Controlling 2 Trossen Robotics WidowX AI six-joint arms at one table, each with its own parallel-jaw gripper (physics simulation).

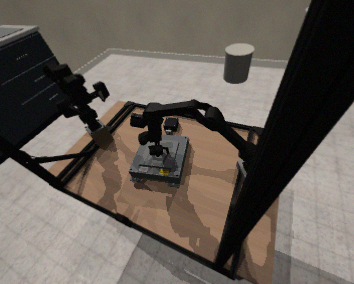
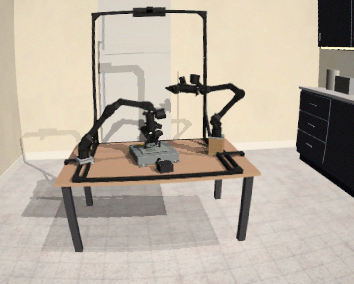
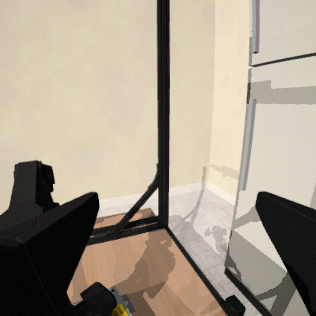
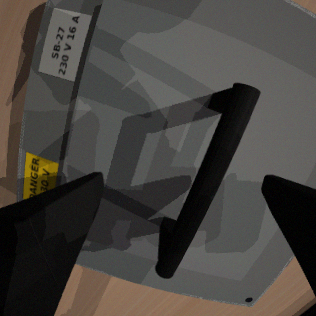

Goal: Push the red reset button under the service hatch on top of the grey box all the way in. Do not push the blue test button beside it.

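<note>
The grey box [image 1: 181, 145] [image 2: 155, 159] [image 4: 31, 116] lies on the table. Its service hatch [image 4: 200, 55] is a flat panel on top and looks closed. A black bar handle [image 4: 217, 155] stands up from the hatch. The red and blue buttons do not show. My right gripper [image 1: 159, 154] [image 2: 152, 144] [image 4: 184, 181] is open, pointing down low over the hatch, with the handle slanting between its spread fingers and a gap on both sides. My left gripper [image 2: 170, 89] [image 3: 177, 199] is open and empty, raised high away from the box.
A small black block [image 1: 171, 124] [image 2: 165, 166] sits beside the box. A yellow danger label [image 1: 164, 172] [image 3: 120, 310] [image 4: 41, 175] and a white label [image 4: 65, 45] are on the box. Black frame rails [image 2: 150, 177] run along the table's edges, with an upright post [image 3: 163, 110].
</note>
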